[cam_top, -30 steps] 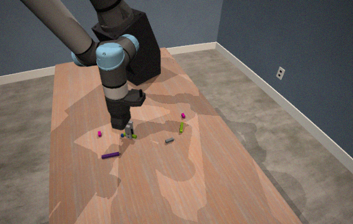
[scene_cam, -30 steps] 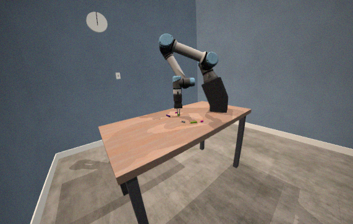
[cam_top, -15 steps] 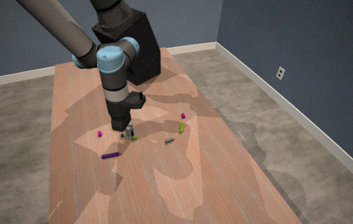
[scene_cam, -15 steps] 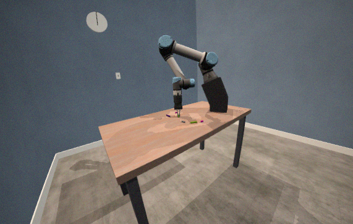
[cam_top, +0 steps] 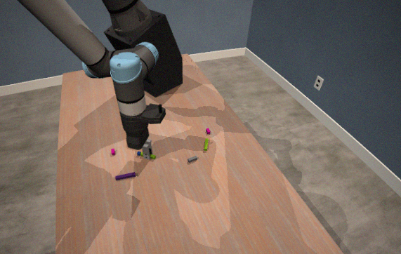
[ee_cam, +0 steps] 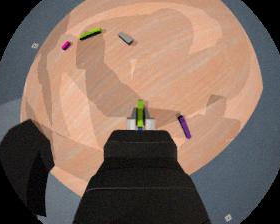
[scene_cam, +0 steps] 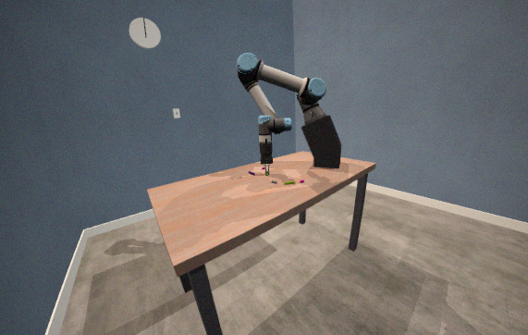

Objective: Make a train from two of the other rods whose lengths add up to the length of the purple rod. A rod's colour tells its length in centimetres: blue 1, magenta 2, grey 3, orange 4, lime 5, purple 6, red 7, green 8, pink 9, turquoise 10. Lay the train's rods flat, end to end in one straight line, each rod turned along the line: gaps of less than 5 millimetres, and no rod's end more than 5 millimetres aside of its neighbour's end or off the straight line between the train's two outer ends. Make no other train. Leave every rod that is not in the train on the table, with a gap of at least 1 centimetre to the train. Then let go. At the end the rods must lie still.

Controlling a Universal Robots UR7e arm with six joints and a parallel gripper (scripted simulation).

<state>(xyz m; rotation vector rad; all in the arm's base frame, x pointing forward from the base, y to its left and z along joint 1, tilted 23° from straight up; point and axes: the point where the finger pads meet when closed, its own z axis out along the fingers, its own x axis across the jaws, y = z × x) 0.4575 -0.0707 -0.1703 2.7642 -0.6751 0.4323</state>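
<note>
Now: hand 2 cm past the blue rod, 3 cm to the left of it and 1 cm above it. From my hand the other things lie so: purple rod 7 cm ahead, 8 cm to the right, 1 cm below; then grey rod 5 cm ahead, 14 cm to the left, 1 cm below.
</note>
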